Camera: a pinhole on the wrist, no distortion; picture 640 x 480 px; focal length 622.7 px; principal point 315.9 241.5 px. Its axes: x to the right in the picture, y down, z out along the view. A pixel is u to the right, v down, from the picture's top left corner.
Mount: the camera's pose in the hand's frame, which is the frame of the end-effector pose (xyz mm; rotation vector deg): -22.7 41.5 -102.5 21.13 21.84 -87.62
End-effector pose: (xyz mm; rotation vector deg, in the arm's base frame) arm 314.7 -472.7 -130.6 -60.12 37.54 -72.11
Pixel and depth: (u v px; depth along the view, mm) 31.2 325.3 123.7
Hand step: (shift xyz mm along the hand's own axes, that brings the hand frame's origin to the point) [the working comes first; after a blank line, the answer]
In the camera's frame: -56.6 16.6 123.7

-5.2 34.9 33.3
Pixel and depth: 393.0 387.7 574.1
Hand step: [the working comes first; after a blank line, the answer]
In the camera's frame: 71.1 134.8 574.1

118.1 -284.7 373.5
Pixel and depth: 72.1 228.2 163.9
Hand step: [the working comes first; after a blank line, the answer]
In the camera's frame: -64.2 -3.5 163.9

-25.0 22.9 72.5
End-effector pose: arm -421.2 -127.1 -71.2 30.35 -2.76 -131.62
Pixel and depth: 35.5 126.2 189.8
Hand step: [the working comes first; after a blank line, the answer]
In the camera's frame: -85.5 -35.1 189.8

-56.6 29.5 105.5
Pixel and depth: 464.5 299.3 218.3
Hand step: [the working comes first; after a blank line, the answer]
In the camera's frame: 52.1 20.3 218.3

0.0 -105.1 67.1
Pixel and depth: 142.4 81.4 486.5
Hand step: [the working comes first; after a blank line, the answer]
In the camera's frame: -135.6 -125.1 486.5

-144.0 -63.6 392.4
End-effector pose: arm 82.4 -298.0 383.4 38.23 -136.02 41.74
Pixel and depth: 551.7 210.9 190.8
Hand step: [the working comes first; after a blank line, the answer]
In the camera's frame: 72.3 -9.4 190.8

-29.8 -110.6 33.6
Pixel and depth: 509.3 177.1 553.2
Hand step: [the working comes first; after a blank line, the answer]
In the camera's frame: 171.8 -57.2 553.2

-73.4 -366.4 309.6
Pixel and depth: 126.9 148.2 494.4
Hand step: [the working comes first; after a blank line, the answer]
In the camera's frame: -150.1 -74.1 494.4

-93.0 -53.9 405.8
